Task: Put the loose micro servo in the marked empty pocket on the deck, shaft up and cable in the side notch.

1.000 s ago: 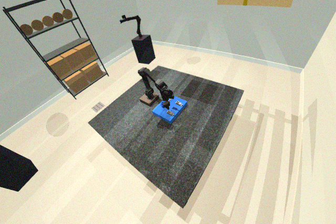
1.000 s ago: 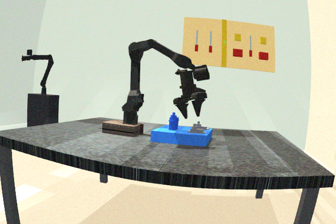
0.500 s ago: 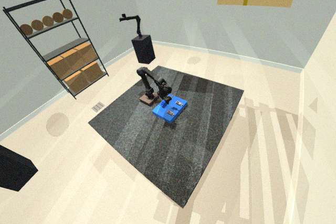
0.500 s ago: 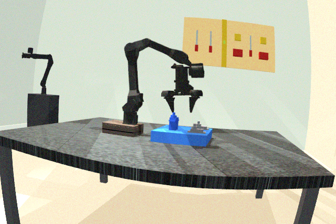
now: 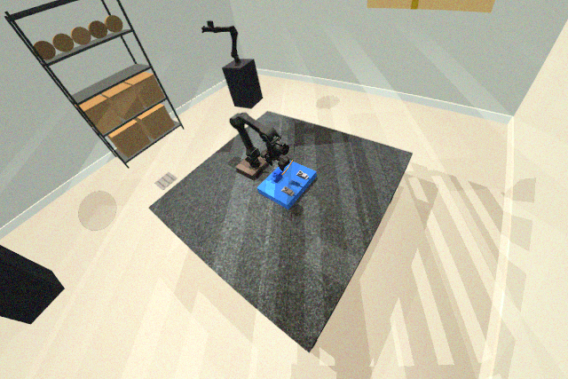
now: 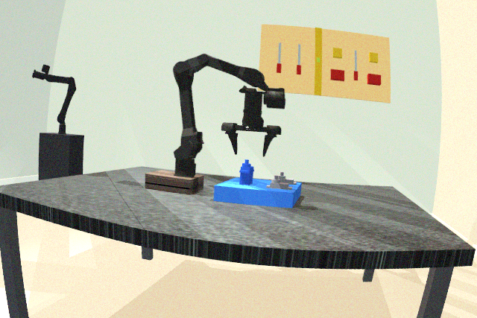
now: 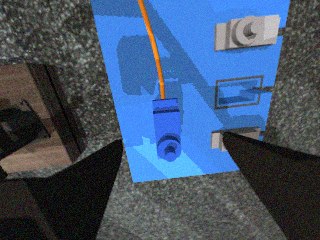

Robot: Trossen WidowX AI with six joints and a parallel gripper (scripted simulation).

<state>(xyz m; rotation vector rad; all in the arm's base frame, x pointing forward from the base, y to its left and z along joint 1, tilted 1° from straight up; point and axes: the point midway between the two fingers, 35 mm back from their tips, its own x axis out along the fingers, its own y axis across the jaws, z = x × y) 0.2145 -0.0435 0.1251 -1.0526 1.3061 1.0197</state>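
My gripper tip is 1 cm short of the deck, 1 cm to the right of it and 12 cm above it.
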